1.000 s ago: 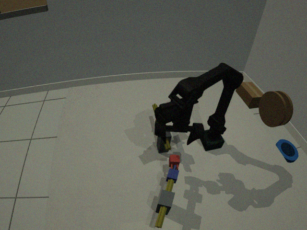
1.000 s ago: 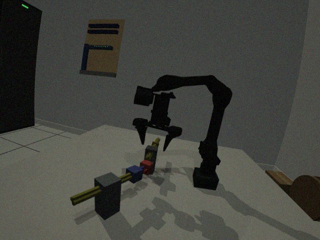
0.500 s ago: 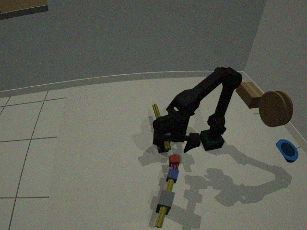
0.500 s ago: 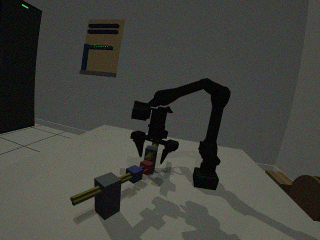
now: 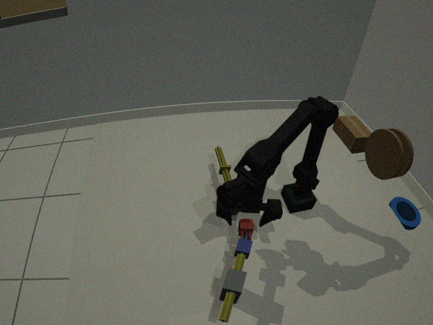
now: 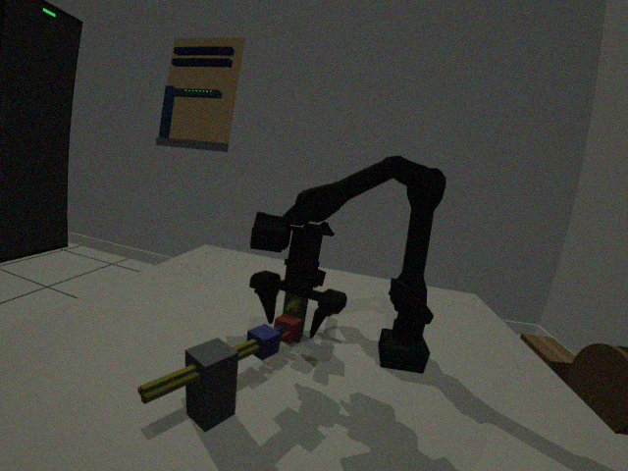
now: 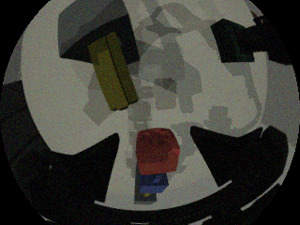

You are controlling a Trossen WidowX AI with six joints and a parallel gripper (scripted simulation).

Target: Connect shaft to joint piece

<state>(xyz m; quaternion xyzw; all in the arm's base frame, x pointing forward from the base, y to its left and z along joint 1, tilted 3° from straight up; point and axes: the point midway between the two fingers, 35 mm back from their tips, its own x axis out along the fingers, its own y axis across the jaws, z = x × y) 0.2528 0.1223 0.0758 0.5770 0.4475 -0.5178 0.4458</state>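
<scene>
My gripper tip is now 10 mm short of the red joint piece, 20 mm to the right of it and 10 mm below it.
</scene>
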